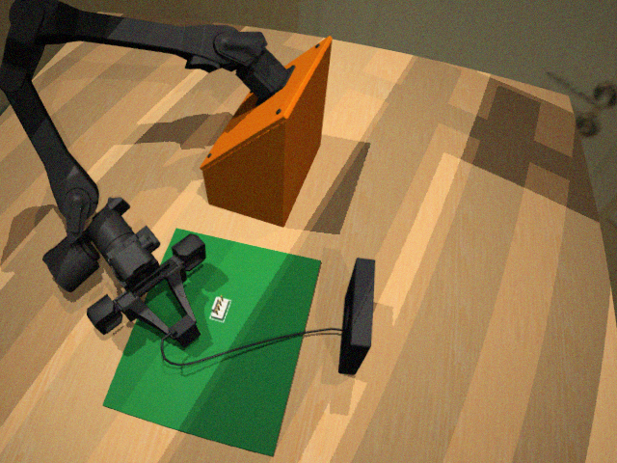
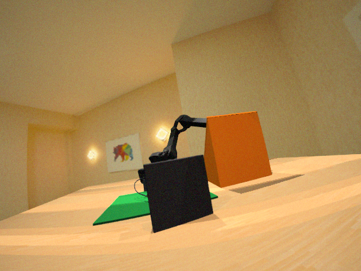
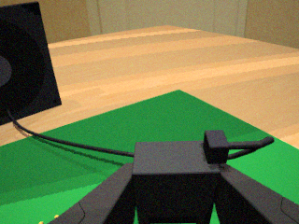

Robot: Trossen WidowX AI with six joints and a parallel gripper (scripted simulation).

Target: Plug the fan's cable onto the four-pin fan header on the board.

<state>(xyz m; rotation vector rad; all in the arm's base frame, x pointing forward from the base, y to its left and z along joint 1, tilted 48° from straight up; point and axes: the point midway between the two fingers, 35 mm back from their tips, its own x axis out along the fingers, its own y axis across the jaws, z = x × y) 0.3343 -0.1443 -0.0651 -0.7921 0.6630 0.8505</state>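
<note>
The green board lies 3 cm behind my gripper tip, 3 cm to the left of it and 6 cm below it. The rest, counted from my gripper tip: white four-pin header: 6 cm behind, 2 cm to the left, 5 cm below; then dark plug: 1 cm below; then dark fan: 7 cm behind, 21 cm to the left, 1 cm above.
</note>
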